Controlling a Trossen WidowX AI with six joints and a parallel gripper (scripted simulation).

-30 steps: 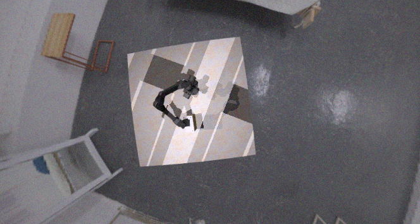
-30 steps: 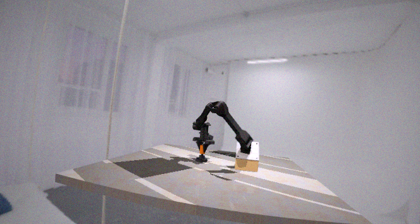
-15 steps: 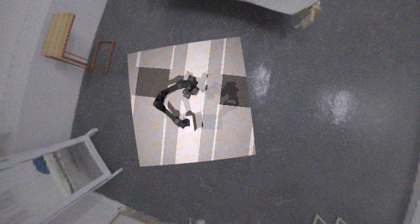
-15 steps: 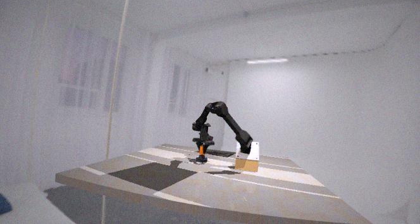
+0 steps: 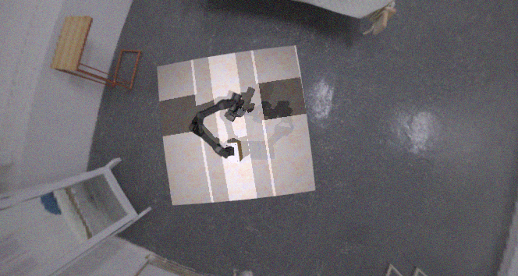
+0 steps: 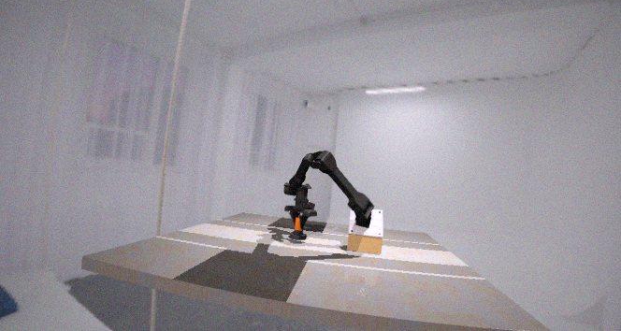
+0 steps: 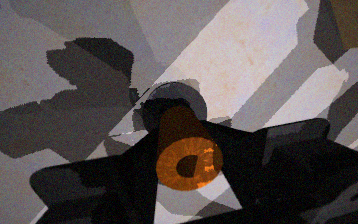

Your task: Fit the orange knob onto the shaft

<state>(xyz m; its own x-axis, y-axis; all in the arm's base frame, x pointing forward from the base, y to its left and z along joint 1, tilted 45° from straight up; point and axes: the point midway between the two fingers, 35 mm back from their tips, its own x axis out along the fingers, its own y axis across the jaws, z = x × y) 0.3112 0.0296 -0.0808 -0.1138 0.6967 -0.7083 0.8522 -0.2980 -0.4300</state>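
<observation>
My gripper tip is 2 cm below the orange knob. Also, from my gripper tip: dark round pedestal: 2 cm below.
</observation>
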